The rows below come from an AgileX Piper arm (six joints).
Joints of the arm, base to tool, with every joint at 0 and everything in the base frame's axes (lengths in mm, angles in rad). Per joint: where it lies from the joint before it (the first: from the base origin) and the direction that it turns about. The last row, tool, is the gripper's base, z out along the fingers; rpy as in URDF.
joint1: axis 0 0 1 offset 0 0 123
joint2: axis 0 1 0 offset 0 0 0
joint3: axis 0 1 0 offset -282.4 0 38.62
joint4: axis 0.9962 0 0.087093 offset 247.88 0 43.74
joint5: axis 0 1 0 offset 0 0 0
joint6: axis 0.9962 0 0.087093 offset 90.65 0 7.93
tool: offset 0 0 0 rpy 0 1.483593 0
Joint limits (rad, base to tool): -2.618..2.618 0..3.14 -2.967..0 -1.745..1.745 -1.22..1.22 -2.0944..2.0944
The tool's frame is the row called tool.
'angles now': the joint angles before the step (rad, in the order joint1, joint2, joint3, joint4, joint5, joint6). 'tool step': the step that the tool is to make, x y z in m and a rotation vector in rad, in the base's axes. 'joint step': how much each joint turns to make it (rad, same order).
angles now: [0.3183, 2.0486, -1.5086, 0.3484, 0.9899, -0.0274]
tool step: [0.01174, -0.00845, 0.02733, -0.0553, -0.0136, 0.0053]
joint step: [-0.0167, 0.0000, -0.1198, -0.0833, 0.1174, 0.0446]
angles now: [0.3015, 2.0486, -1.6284, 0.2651, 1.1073, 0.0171]
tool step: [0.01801, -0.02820, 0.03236, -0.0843, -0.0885, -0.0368]
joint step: [-0.0542, -0.0095, -0.1183, -0.1173, 0.0616, 0.0269]
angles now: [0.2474, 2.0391, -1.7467, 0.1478, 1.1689, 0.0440]
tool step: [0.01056, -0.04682, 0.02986, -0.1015, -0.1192, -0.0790]
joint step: [-0.0868, -0.0411, -0.0471, -0.1281, -0.0091, 0.0126]
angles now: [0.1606, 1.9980, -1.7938, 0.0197, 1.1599, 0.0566]
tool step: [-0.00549, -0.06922, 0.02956, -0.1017, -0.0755, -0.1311]
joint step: [-0.1401, -0.0689, -0.0002, -0.1084, 0.0032, 0.0000]
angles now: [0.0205, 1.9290, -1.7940, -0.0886, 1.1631, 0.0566]
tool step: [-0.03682, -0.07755, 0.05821, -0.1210, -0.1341, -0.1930]
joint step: [-0.1734, -0.1428, 0.0036, -0.1197, 0.0000, 0.0194]
